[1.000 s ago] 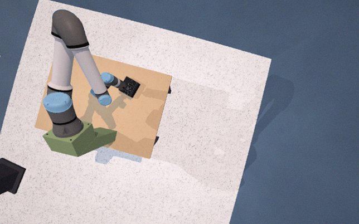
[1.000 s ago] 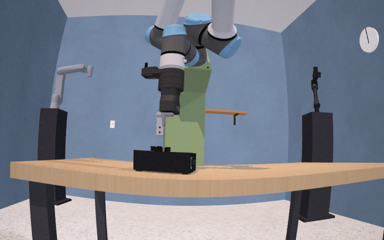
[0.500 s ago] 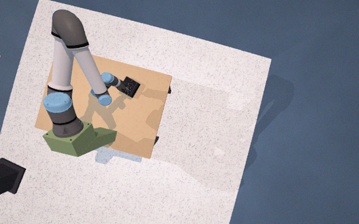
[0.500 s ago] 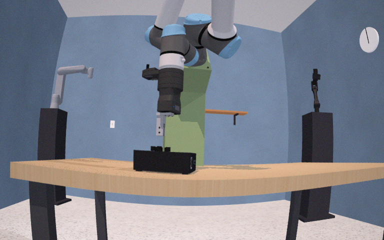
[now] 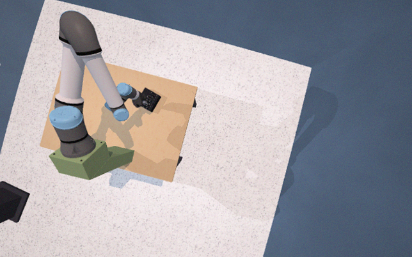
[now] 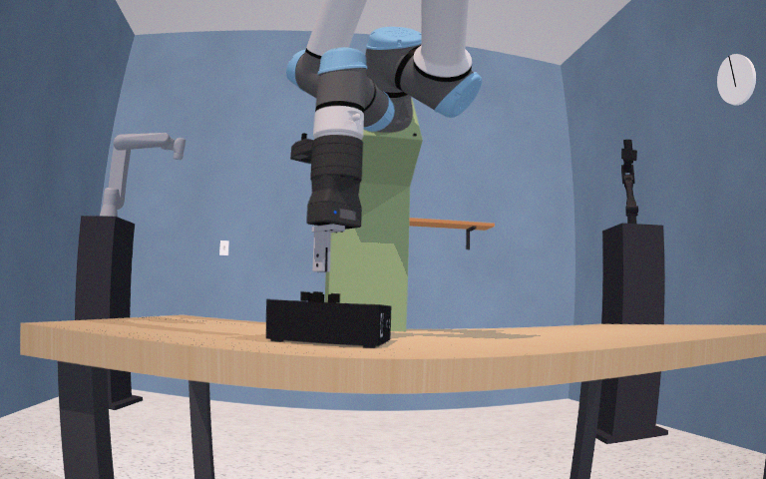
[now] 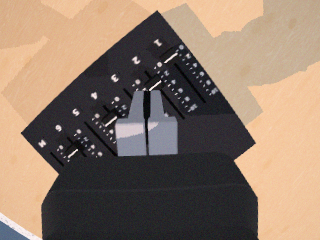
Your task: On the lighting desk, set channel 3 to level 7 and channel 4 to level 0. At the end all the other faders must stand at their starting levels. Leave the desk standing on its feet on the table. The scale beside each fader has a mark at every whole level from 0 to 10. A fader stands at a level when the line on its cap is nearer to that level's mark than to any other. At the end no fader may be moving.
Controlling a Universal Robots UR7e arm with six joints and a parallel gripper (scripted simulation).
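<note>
My hand is 1 cm short of the channel 3 cap, 2 cm to the right of it and 5 cm above it. The rest, counted from my hand: channel 4 cap (3 cm ahead, 1 cm to the right, 5 cm below); then channel 2 cap (1 cm behind, 5 cm below); then channel 1 cap (3 cm behind, 1 cm to the right, 5 cm below).
</note>
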